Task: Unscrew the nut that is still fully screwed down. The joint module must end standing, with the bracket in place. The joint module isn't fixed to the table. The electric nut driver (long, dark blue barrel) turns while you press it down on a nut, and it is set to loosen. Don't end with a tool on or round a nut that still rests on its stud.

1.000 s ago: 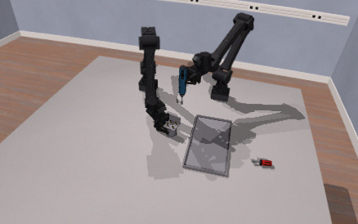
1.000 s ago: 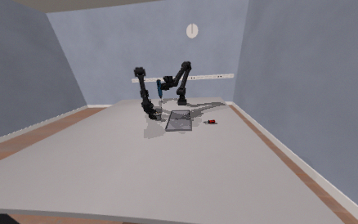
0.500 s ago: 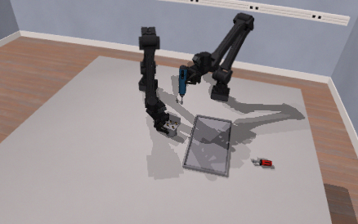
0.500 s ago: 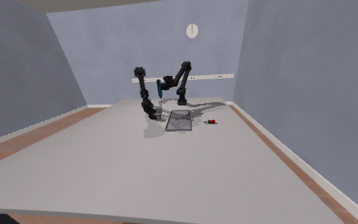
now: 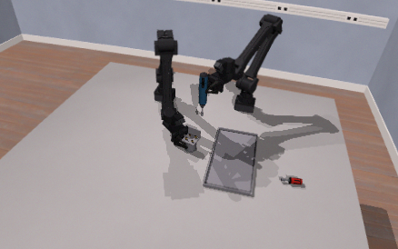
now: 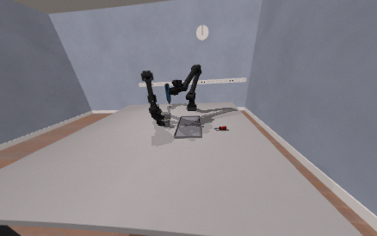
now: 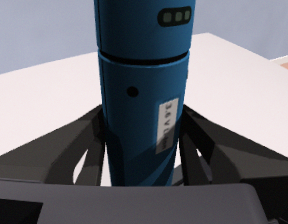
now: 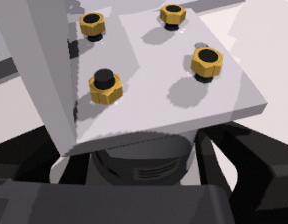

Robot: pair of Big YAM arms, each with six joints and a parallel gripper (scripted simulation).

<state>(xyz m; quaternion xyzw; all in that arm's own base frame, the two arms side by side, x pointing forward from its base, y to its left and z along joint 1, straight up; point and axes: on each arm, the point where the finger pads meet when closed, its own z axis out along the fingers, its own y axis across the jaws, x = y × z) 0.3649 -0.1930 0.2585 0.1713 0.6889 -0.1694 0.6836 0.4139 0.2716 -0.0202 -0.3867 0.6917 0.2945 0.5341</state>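
Now: right hand 50 mm below the grey bracket. Round my right hand: flat grey tray: 30 mm ahead, 220 mm to the left, 20 mm below; nut: 10 mm ahead, 20 mm to the right, 50 mm above; grey tip: 90 mm behind, 40 mm to the left, 150 mm above.
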